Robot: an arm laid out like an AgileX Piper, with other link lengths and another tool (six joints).
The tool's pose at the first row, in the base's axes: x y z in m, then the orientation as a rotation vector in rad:
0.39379 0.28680 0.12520 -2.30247 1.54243 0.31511
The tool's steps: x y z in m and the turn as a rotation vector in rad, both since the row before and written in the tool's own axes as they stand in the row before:
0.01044 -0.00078 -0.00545 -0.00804 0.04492 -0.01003
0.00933 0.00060 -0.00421 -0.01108 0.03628 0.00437
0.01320 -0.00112 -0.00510 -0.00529 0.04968 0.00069
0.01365 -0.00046 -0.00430 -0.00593 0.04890 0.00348
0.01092 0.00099 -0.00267 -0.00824 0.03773 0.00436
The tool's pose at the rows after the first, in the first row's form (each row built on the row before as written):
0.39845 0.27603 0.12643 -2.33786 1.55311 0.26924
0.40146 0.26626 0.12719 -2.36063 1.57756 0.23832
0.40747 0.25344 0.12827 -2.38764 1.60193 0.18558
0.41297 0.24024 0.12907 -2.41183 1.62917 0.13378
0.41605 0.22939 0.12933 -2.43134 1.65320 0.09648

